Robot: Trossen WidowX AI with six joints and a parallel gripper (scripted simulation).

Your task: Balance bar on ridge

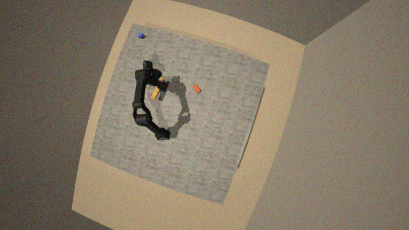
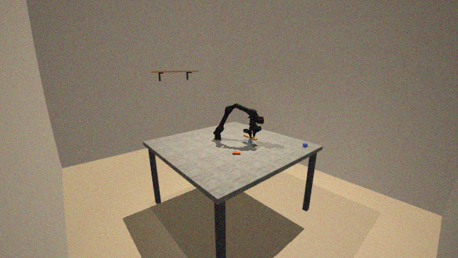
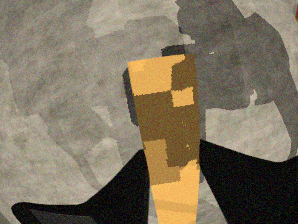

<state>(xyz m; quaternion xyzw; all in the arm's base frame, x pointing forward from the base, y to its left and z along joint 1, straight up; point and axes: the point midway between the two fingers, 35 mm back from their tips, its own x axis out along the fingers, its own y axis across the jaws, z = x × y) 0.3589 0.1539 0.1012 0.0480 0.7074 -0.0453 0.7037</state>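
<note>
My gripper tip is now 3 cm past the yellow-orange bar. From my gripper tip the other things lie so: orange ridge block: 8 cm ahead, 28 cm to the right, 6 cm below; then small blue cube: 38 cm ahead, 35 cm to the left, 5 cm below.
</note>
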